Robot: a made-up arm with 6 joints. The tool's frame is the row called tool. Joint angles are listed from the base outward. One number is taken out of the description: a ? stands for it. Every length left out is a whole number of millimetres.
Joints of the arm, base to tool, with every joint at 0 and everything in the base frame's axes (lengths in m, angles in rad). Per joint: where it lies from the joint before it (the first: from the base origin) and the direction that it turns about. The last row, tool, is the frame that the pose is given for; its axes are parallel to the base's.
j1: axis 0 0 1 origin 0 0 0.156
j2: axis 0 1 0 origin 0 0.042 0
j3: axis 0 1 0 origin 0 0 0.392
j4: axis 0 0 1 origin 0 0 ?
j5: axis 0 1 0 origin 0 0 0
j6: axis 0 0 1 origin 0 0 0.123
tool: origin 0 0 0
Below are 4 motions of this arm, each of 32 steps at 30 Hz.
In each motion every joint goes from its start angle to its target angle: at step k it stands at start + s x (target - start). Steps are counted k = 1, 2, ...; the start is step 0. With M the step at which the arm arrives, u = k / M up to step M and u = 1 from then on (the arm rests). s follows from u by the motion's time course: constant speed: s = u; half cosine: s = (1 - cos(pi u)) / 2; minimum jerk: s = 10 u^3 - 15 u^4 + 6 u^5.
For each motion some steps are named. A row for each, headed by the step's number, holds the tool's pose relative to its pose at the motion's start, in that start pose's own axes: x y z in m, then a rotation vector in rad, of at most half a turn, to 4 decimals.
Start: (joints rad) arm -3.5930 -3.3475 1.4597 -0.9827 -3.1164 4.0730
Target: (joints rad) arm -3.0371 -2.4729 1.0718 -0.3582 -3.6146 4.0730
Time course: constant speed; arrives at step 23
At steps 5, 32:
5: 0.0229 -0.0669 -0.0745 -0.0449 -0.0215 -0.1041
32: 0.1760 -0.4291 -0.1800 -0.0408 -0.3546 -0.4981

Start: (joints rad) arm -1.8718 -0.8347 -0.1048 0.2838 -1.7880 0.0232
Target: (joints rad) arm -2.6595 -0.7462 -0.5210 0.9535 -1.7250 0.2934
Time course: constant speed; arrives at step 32
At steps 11, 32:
11: -0.0326 0.1552 -0.0269 0.1322 -0.0025 0.3235
32: -0.1919 0.4048 -0.1237 0.4520 0.1506 0.9549

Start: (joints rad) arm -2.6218 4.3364 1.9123 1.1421 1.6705 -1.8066
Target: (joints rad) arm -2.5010 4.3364 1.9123 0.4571 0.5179 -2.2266
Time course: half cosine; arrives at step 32
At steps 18, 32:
18: 0.0599 -0.0630 -0.0596 0.5241 0.5567 -0.3205
32: 0.0735 -0.0928 -0.1254 0.7976 0.9796 -0.6342

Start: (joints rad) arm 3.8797 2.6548 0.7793 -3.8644 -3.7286 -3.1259
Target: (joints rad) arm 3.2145 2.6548 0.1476 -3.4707 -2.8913 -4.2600
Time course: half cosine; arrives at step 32
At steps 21, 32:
21: -0.0719 -0.1681 0.0126 0.4157 -0.9924 -1.5979
32: -0.1065 -0.2126 -0.0100 0.6346 -1.3859 -2.1060

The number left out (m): 0.426
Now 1 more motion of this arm.
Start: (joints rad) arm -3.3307 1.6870 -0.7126 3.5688 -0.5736 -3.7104
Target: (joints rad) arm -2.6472 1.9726 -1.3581 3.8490 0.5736 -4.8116
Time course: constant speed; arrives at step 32
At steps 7, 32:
7: -0.0677 0.1098 -0.0193 0.0202 -0.3302 -0.1651
32: -0.2088 0.3635 -0.2864 0.6717 -1.0181 -0.1633

